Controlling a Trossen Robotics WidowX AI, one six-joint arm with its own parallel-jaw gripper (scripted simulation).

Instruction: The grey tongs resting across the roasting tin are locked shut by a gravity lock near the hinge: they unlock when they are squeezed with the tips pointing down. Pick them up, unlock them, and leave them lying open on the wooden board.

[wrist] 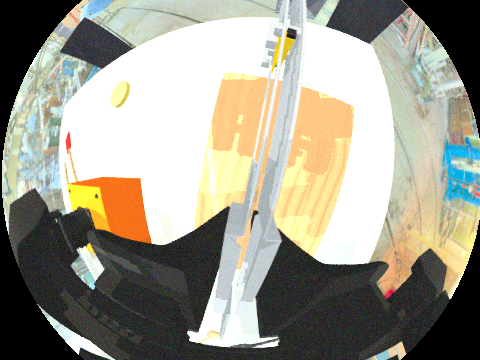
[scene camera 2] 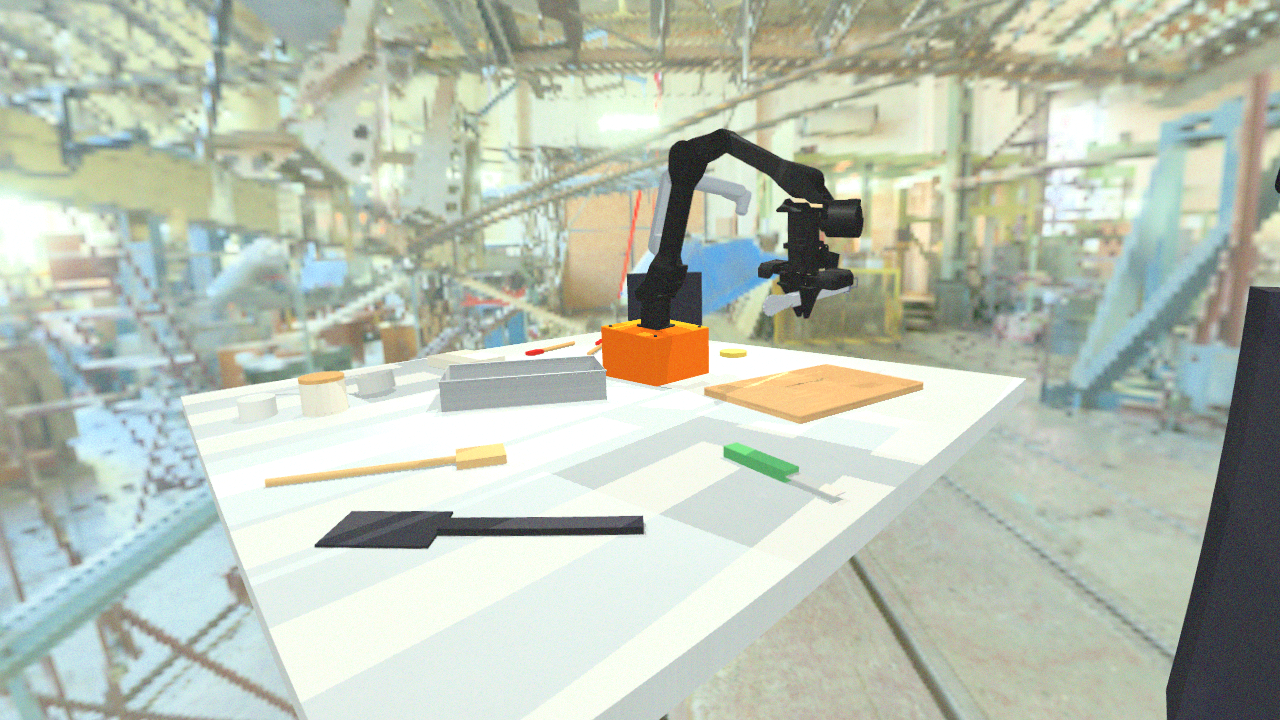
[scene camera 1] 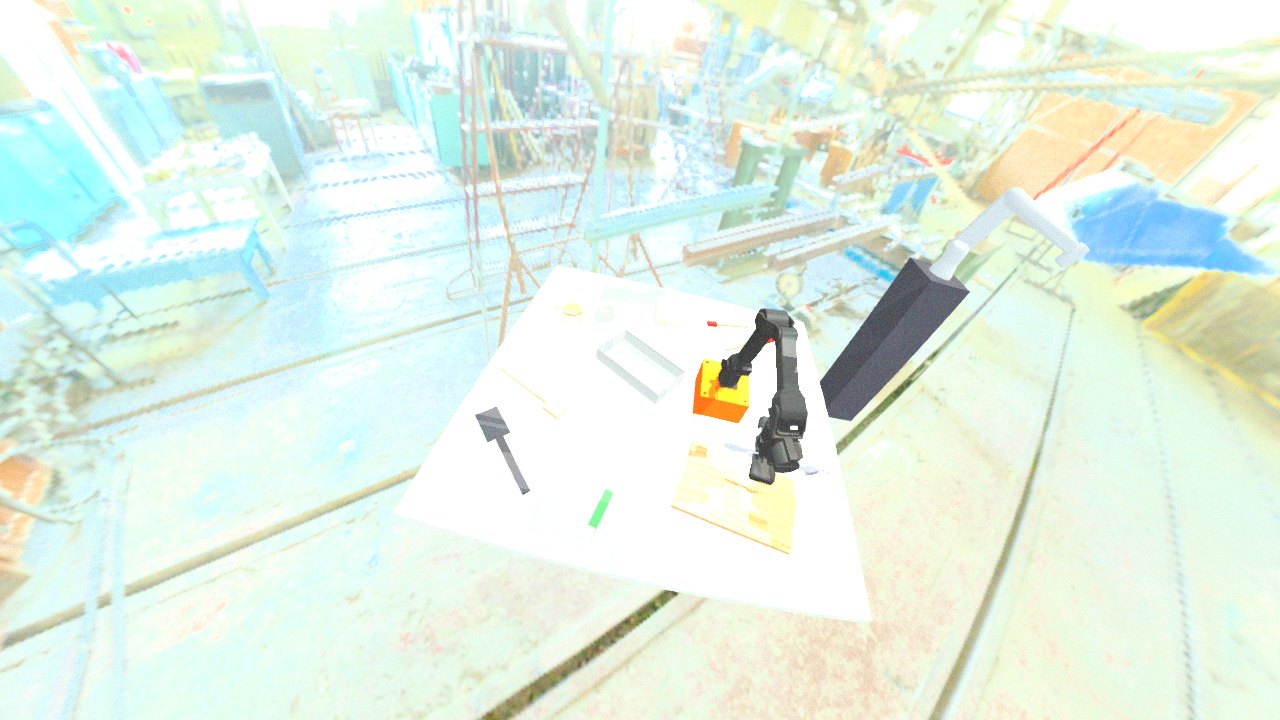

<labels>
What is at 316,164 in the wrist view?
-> A wooden board.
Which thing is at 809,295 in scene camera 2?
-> My gripper.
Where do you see a wooden board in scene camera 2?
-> At 803,395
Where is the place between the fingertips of my gripper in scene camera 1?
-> At 758,462
</labels>
